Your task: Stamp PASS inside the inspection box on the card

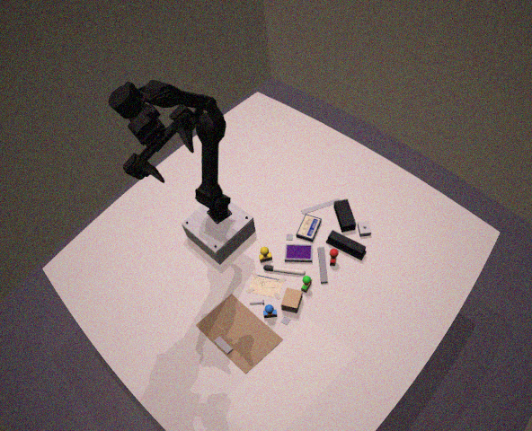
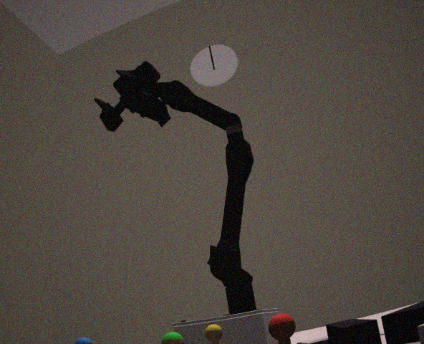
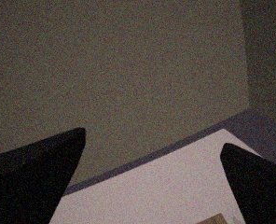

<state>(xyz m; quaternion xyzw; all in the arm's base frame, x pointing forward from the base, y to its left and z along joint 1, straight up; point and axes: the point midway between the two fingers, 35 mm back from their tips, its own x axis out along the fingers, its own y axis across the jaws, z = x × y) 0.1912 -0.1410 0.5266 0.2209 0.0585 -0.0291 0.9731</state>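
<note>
Right now the green stamp is 58 cm below my gripper tip, 21 cm to the left of it and 14 cm ahead of it. From my gripper tip the other things lie so: wooden block 58 cm below, 15 cm ahead, 14 cm to the left; then yellow stamp 58 cm below, 18 cm to the left, 3 cm behind; then blue-knobbed stamp 58 cm below, 14 cm ahead, 6 cm to the left.
</note>
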